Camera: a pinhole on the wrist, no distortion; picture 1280 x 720 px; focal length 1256.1 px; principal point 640.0 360.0 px. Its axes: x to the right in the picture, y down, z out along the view. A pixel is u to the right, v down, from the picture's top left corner.
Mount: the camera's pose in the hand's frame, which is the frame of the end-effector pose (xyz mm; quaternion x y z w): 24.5 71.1 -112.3 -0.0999 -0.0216 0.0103 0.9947
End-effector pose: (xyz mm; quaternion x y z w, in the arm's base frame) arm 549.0 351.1 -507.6 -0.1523 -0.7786 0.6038 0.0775
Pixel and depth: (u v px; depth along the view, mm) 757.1 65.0 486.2
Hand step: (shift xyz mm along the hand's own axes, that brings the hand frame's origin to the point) 49.7 56.8 388.3
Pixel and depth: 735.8 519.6 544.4
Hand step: 40.3 247.9 408.6
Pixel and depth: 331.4 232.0 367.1
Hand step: -81.5 105.0 250.9
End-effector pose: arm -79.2 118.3 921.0 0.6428 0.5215 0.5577 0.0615
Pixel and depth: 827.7 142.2 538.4
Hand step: 82.1 88.4 436.7
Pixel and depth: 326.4 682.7 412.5
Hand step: -98.7 254.2 266.3
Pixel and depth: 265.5 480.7 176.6
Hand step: -36.3 121.4 55.1
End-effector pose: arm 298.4 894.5 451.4 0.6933 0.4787 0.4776 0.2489
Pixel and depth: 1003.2 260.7 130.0
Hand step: 56.4 87.7 18.6
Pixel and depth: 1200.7 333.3 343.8
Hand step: 162.4 135.9 232.1
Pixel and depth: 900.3 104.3 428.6
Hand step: 95.3 72.8 328.4
